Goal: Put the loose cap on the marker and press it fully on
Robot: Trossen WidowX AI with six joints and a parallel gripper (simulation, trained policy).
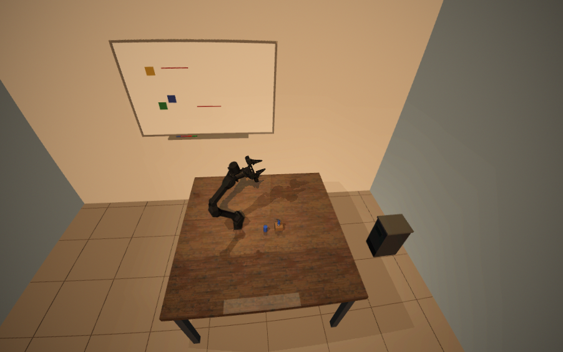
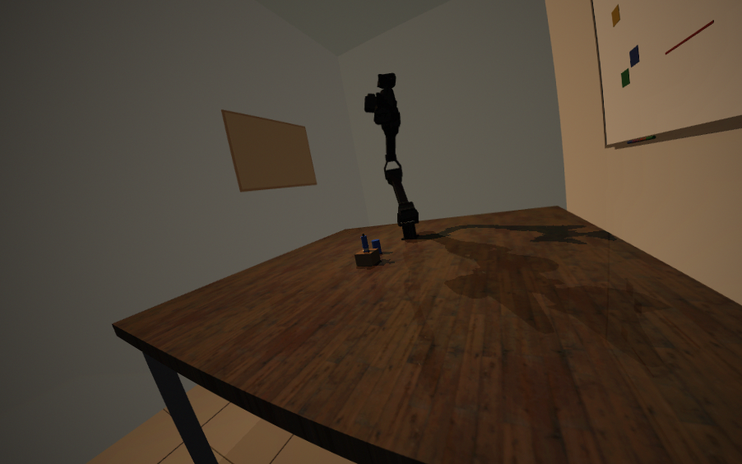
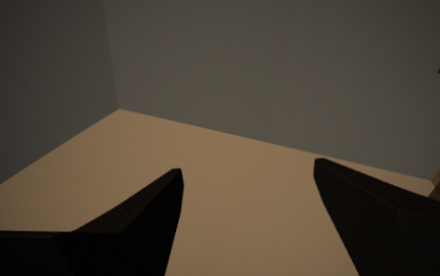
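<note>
My gripper tip is 550 mm above the blue cap, 120 mm to the left of it and 10 mm short of it. Also, from my gripper tip: tan holder block 550 mm below, 110 mm ahead, 100 mm to the right.
</note>
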